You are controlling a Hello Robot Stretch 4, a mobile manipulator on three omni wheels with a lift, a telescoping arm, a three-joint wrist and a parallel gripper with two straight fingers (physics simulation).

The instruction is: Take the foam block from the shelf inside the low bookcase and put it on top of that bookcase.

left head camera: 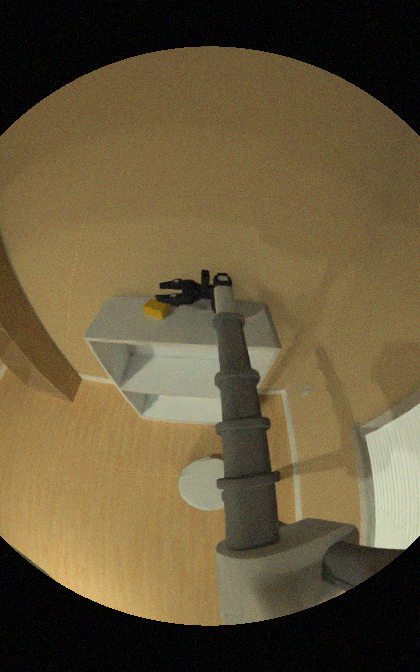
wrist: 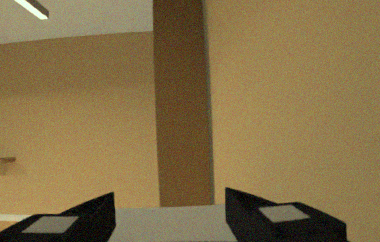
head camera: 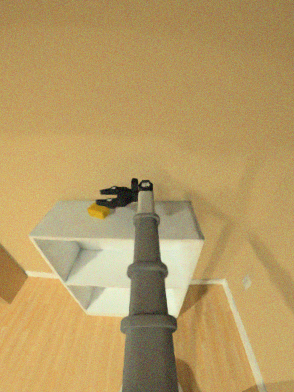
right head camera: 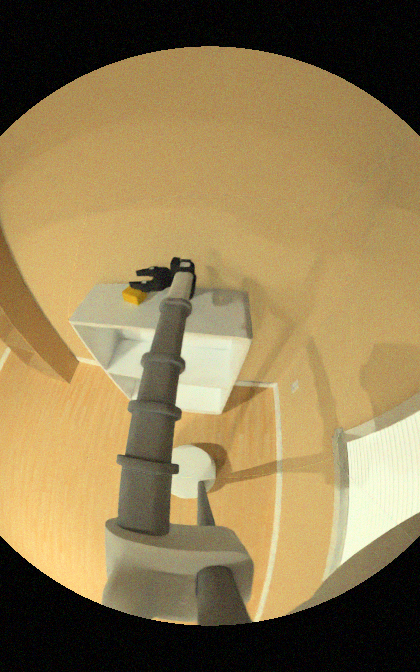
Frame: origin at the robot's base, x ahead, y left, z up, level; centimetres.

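Where they show: gripper, fingertip midpoint: (wrist: 170,207) (head camera: 98,197).
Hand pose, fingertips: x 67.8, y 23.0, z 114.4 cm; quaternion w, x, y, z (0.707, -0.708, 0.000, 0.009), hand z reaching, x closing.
Note:
After its pixels a point has its place.
The yellow foam block (head camera: 98,211) @[y 23.6, x 65.3, z 107.6 cm] (left head camera: 157,309) (right head camera: 134,295) lies on top of the white low bookcase (head camera: 165,227) @[y -8.7, x 57.8, z 103.3 cm] (left head camera: 120,327) (right head camera: 215,320), on its left half. My black gripper (head camera: 100,197) @[y 23.0, x 67.8, z 114.4 cm] (left head camera: 159,291) (right head camera: 134,279) (wrist: 170,207) @[y 23.0, x 67.8, z 114.4 cm] is open and empty. It is raised above the bookcase top, and the block shows below its fingers in the head views. The block does not show in the wrist view, where a strip of the grey-white bookcase top (wrist: 167,222) @[y 46.7, x 66.5, z 103.2 cm] shows between the fingertips.
The wall stands close behind the bookcase. A brown pillar (left head camera: 45,345) (right head camera: 40,325) (wrist: 184,110) @[y 133.4, x 74.8, z 127.7 cm] stands to the left. A round white object (left head camera: 202,484) (right head camera: 194,472) is on the floor in front of the bookcase, below my extended arm. A white slatted panel (left head camera: 397,480) (right head camera: 375,480) is at the right.

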